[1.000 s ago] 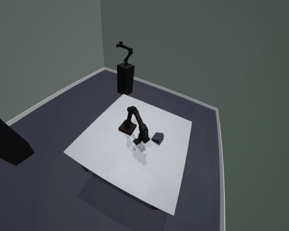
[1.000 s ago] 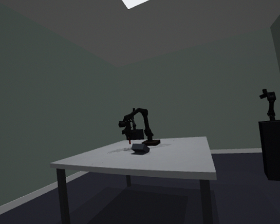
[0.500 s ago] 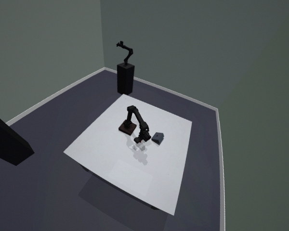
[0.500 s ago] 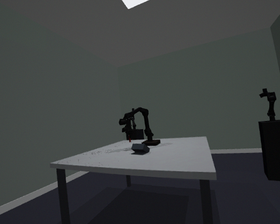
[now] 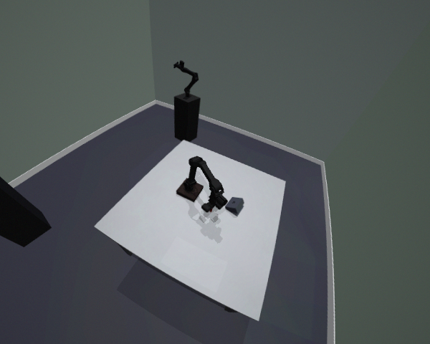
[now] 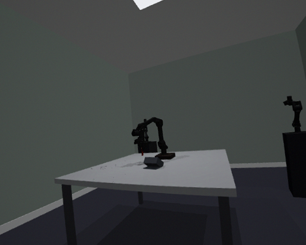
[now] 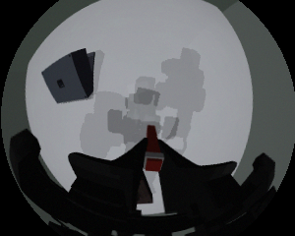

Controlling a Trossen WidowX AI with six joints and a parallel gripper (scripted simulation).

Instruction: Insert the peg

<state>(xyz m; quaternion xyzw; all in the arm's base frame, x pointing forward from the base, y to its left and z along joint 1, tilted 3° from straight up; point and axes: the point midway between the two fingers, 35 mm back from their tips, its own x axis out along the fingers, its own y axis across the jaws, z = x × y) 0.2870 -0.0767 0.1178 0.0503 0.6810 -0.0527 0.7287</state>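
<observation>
Right now my gripper tip is 120 mm short of the sloped panel, 210 mm to the right of it and 80 mm above it. The rest, counted from my gripper tip: peg 20 mm above.
</observation>
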